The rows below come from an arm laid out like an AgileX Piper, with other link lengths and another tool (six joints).
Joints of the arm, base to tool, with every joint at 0 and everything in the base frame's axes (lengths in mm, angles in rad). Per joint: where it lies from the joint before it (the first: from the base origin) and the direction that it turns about. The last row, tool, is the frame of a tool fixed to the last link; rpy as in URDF.
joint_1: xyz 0 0 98.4 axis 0 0 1
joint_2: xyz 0 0 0 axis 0 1 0
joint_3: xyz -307.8 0 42.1 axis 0 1 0
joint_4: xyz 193.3 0 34.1 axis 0.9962 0 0.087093
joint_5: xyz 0 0 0 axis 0 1 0
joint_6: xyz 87.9 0 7.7 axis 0.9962 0 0.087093
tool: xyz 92 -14 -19.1 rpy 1.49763 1.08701 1.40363
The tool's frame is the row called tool.
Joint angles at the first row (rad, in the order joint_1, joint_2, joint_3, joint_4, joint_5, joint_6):
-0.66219 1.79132 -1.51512 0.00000 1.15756 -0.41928
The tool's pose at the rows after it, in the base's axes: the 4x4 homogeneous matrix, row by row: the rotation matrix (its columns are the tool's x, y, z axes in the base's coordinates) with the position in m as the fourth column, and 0 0 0 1 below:
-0.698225 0.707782 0.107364 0.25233; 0.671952 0.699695 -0.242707 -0.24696; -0.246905 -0.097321 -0.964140 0.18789; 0 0 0 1
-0.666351 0.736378 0.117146 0.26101; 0.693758 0.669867 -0.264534 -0.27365; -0.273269 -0.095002 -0.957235 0.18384; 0 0 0 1
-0.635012 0.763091 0.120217 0.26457; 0.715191 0.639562 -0.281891 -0.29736; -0.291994 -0.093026 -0.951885 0.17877; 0 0 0 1
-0.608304 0.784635 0.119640 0.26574; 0.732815 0.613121 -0.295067 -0.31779; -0.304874 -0.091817 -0.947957 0.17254; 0 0 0 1
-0.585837 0.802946 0.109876 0.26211; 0.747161 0.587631 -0.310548 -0.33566; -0.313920 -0.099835 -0.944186 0.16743; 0 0 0 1
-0.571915 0.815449 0.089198 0.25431; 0.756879 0.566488 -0.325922 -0.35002; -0.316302 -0.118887 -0.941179 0.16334; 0 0 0 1
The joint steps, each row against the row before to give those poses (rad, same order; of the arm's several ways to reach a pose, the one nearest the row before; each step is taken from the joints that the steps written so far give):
-0.04501 0.07836 -0.10404 0.00000 0.00002 0.00000
-0.03887 0.07216 -0.09947 0.00000 -0.00005 0.00002
-0.03784 0.06113 -0.08165 0.00000 0.00096 0.00094
-0.03302 0.05376 -0.06730 0.00000 0.00001 -0.00003
-0.03144 0.03992 -0.04889 -0.00895 -0.00003 0.00002
-0.02807 0.02564 -0.02720 -0.01877 0.00003 -0.00218

